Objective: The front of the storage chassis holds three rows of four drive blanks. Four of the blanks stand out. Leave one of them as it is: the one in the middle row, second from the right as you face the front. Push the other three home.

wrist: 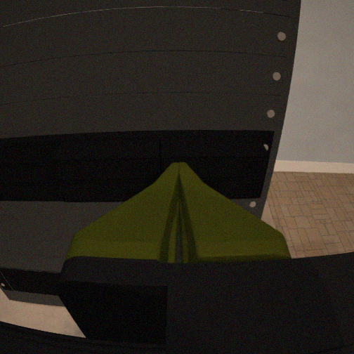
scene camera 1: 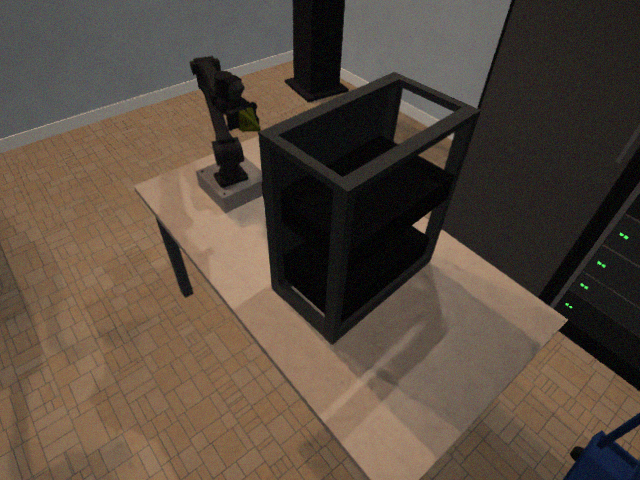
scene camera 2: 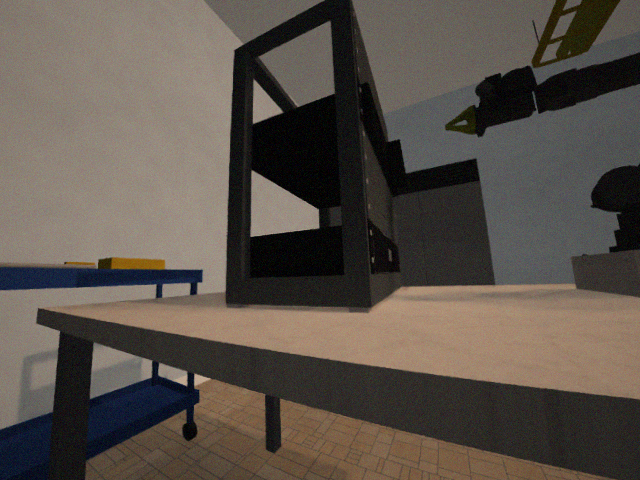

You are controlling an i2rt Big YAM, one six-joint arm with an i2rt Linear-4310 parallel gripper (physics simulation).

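Pixels of known places: gripper, fingertip midpoint: (scene camera 1: pixel 259 129) (scene camera 2: pixel 445 127); arm's base, link origin: (scene camera 1: pixel 231 177).
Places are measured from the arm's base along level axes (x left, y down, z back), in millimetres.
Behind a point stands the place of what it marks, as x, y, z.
The storage chassis (scene camera 1: pixel 403 191) @[256, -334, -703] (scene camera 2: pixel 294 149) @[394, -246, -584] (wrist: pixel 100 165) is the upper dark unit in the rack. In the wrist view its front is a nearly black band with faint row lines and a vertical seam right of the middle. The drive blanks are too dark to tell which stand out, and the fingers cover part of the lower rows. My gripper (scene camera 1: pixel 258 128) @[2, -403, -331] (scene camera 2: pixel 447 127) @[2, -403, -331] (wrist: pixel 178 174) is shut and empty, with yellow-green fingers. In the scene camera 2 view it hangs in the air, well apart from the rack's front. In the wrist view its tips overlap the band right of its middle.
The dark open rack frame (scene camera 1: pixel 334 263) @[-31, -294, -801] (scene camera 2: pixel 355 206) @[406, -87, -443] stands on the table (scene camera 1: pixel 289 335) @[-122, 79, -722] (scene camera 2: pixel 465 330) @[463, 79, -304]. Grey panels (wrist: pixel 150 75) cover its front above the band, with another grey panel below. A lower dark unit (scene camera 1: pixel 382 263) @[217, -67, -720] (scene camera 2: pixel 297 253) @[399, -23, -577] sits near the rack's bottom. A blue cart (scene camera 2: pixel 180 279) stands beyond the table.
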